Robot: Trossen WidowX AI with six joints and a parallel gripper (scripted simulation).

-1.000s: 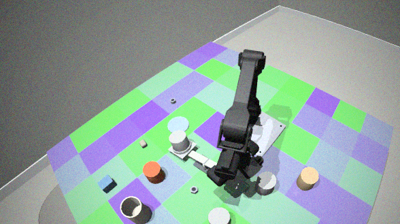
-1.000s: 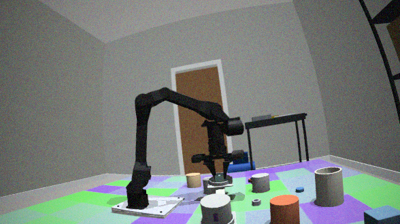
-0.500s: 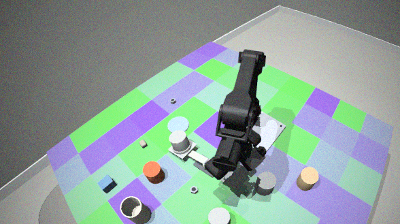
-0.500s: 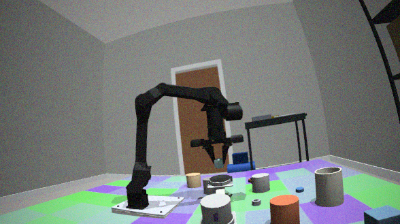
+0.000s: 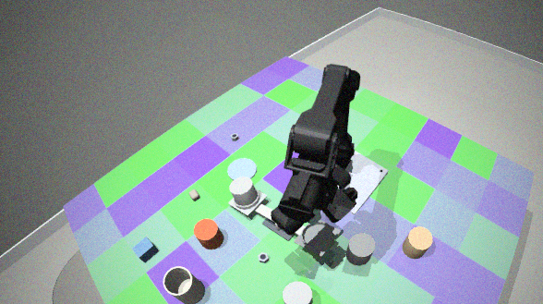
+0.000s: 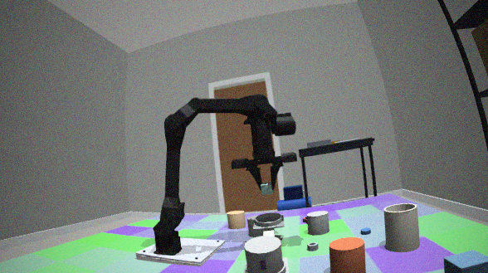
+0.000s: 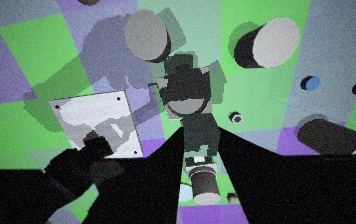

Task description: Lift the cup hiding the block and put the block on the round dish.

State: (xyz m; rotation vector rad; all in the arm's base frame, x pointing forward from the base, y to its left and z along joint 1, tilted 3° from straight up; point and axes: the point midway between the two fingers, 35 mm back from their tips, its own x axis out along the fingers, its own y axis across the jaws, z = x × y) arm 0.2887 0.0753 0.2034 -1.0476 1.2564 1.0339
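Now: the grey cup 27 cm to the right of my gripper tip, 11 cm below it and 2 cm behind it. The rest, counted from my gripper tip: orange cylinder: 25 cm to the right, 16 cm ahead, 14 cm below; then red item: 21 cm to the left, 16 cm below, 15 cm ahead; then pale teal block: 1 cm above.
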